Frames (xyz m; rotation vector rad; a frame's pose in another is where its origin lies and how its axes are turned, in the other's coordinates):
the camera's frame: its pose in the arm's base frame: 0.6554 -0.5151 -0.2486 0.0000 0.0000 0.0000
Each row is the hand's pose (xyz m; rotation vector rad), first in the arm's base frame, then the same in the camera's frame.
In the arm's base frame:
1: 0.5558 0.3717 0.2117 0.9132 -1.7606 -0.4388
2: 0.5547 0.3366 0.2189 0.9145 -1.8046 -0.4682
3: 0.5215 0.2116 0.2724 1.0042 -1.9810 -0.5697
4: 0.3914 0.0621 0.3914 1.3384 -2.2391 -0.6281
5: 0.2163 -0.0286 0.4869 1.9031 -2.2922 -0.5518
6: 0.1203 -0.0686 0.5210 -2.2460 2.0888 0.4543
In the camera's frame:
1: -0.0996 0.8868 0.4603 0.9132 -1.7606 -0.4388
2: -0.1007 0.8517 0.4675 0.9145 -1.8046 -0.4682
3: -0.1339 0.7267 0.5210 1.0042 -1.9810 -0.5697
4: -0.2640 0.5772 0.6400 1.3384 -2.2391 -0.6281
5: -0.4391 0.4865 0.7355 1.9031 -2.2922 -0.5518
6: -0.5351 0.4465 0.7696 -2.2460 2.0888 0.4543

